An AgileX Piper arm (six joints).
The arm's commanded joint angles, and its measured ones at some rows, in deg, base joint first. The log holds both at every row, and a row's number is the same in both.
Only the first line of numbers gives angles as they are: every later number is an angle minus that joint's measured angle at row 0.
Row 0, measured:
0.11, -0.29, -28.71, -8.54, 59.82, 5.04
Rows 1 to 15, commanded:
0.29, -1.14, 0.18, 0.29, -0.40, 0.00
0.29, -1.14, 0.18, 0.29, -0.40, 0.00
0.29, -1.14, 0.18, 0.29, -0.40, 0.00
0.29, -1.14, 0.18, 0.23, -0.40, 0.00
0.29, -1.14, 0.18, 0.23, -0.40, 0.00
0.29, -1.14, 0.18, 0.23, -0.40, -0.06
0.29, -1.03, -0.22, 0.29, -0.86, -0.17
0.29, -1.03, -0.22, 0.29, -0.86, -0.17
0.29, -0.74, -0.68, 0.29, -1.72, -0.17
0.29, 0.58, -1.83, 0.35, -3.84, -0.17
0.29, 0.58, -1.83, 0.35, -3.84, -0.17
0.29, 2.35, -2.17, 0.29, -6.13, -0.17
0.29, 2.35, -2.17, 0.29, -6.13, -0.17
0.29, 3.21, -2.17, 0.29, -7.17, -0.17
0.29, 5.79, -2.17, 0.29, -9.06, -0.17
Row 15, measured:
0.00, 3.21, -1.83, 0.12, -5.73, 0.00
